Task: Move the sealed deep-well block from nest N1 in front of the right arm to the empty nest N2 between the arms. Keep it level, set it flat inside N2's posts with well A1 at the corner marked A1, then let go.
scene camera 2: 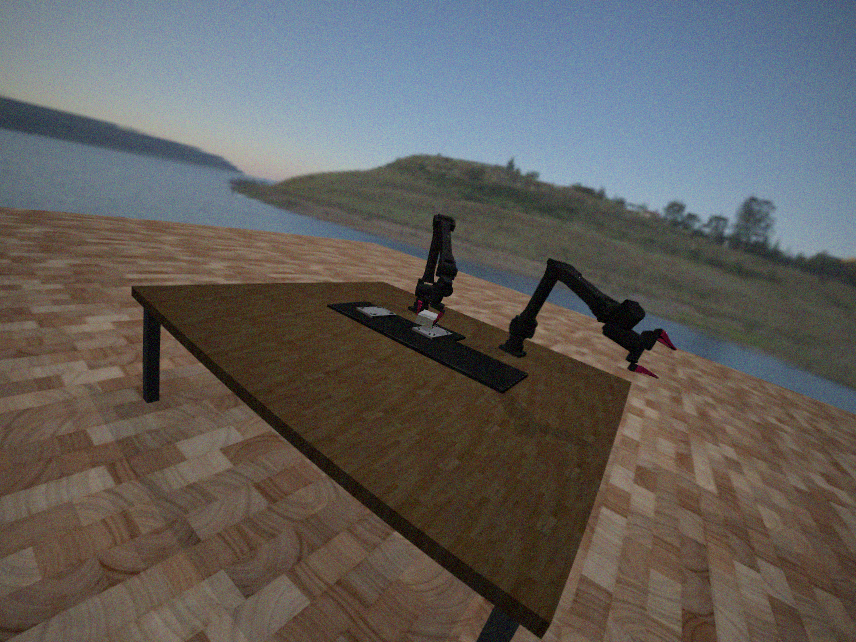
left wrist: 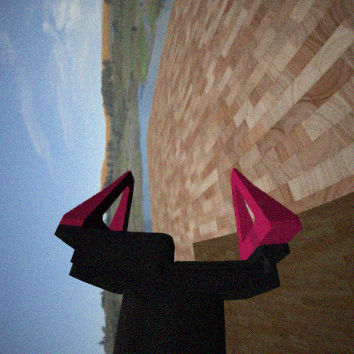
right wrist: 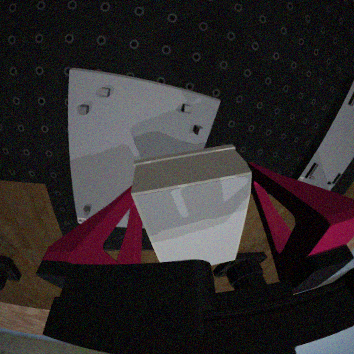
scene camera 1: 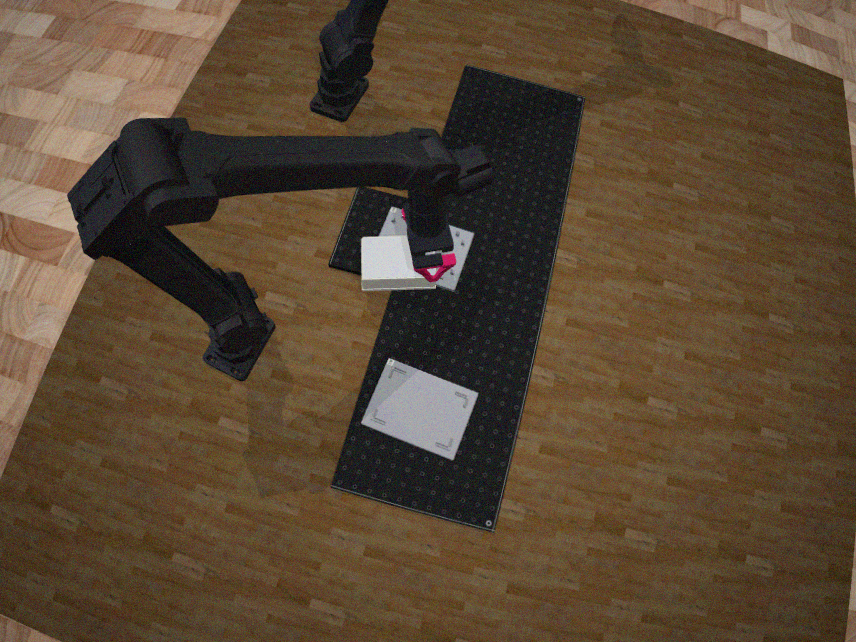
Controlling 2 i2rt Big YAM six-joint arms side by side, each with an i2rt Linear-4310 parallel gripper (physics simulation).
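Pixels of known places: left gripper, between the fingertips: (scene camera 2: 666,364) (left wrist: 180,173); right gripper, between the fingertips: (scene camera 2: 425,320) (right wrist: 191,179) (scene camera 1: 428,260); left arm's base, origin of its link: (scene camera 2: 512,351) (scene camera 1: 339,97); right arm's base, origin of its link: (scene camera 2: 419,312) (right wrist: 238,261) (scene camera 1: 240,343).
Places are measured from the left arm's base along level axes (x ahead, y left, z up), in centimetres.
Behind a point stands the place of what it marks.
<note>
My right gripper (scene camera 1: 419,244) (scene camera 2: 428,312) {x 33.5, y -30.7, z 6.3 cm} (right wrist: 191,179) {x 33.5, y -30.7, z 6.3 cm} is shut on the white deep-well block (scene camera 1: 388,259) {x 27.5, y -34.1, z 8.0 cm} (scene camera 2: 427,315) {x 31.0, y -32.1, z 8.0 cm} (right wrist: 195,215) {x 31.5, y -31.4, z 7.9 cm}, with a pink finger on either side. The block is held above the grey nest N2 (scene camera 1: 461,259) {x 38.3, y -26.1, z 2.5 cm} (scene camera 2: 434,333) {x 35.6, y -21.8, z 3.4 cm} (right wrist: 100,132) {x 34.0, y -23.3, z 2.5 cm}, apart from it. In scene camera 1 it covers part of N2, reaches past its left side and is turned relative to it. Posts show on N2; its A1 label (scene camera 1: 393,209) {x 22.8, y -21.9, z 2.5 cm} is at the upper left corner. I cannot judge a small tilt or see well A1. Nest N1 (scene camera 1: 421,411) {x 42.8, y -54.5, z 2.5 cm} (scene camera 2: 375,312) {x 44.4, y -52.7, z 2.2 cm} (right wrist: 334,135) {x 42.3, y -50.2, z 2.5 cm} is bare. My left gripper (scene camera 2: 664,362) {x 38.8, y 65.7, z 29.7 cm} (left wrist: 180,173) {x 38.8, y 65.7, z 29.7 cm} is open and empty.
Both nests are on a black perforated board (scene camera 1: 484,331) {x 47.2, y -36.7, z 1.3 cm} (scene camera 2: 477,368) {x 41.9, y 7.5, z 1.2 cm} (right wrist: 240,30) {x 45.7, y -31.9, z 1.3 cm} on the brown table (scene camera 1: 656,345) {x 78.1, y -25.2, z 0.0 cm} (scene camera 2: 345,400) {x 102.1, y 5.8, z 0.0 cm} (left wrist: 310,270) {x 29.3, y 47.1, z 0.0 cm}. The left arm (scene camera 1: 343,58) {x 3.7, y -3.2, z 16.2 cm} (scene camera 2: 580,290) {x 32.9, y 32.0, z 41.1 cm} stands at the top in scene camera 1. Its gripper is out beyond the table edge in scene camera 2.
</note>
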